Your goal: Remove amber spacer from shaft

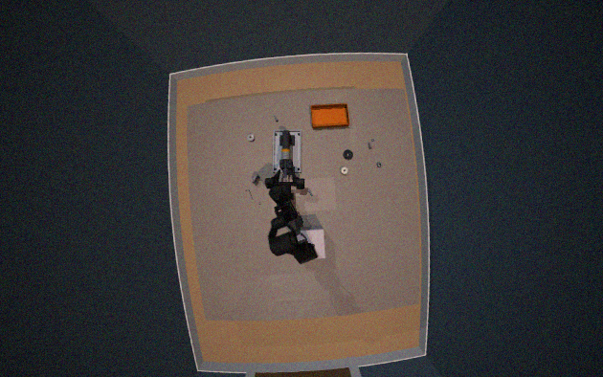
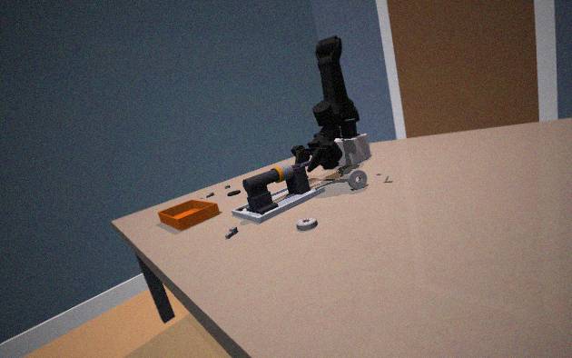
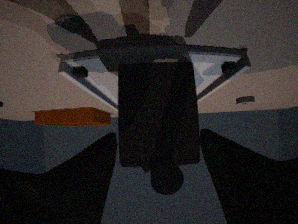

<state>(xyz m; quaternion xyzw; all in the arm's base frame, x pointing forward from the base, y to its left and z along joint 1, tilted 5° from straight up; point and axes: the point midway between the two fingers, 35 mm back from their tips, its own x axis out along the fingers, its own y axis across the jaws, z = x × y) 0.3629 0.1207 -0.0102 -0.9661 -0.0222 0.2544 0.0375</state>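
Now: the grey spacer 7 cm ahead of my gripper tip and 2 cm above it. The rest, counted from my gripper tip: amber spacer 9 cm ahead, 2 cm above; orange tray 31 cm ahead, 22 cm to the right, 5 cm below.
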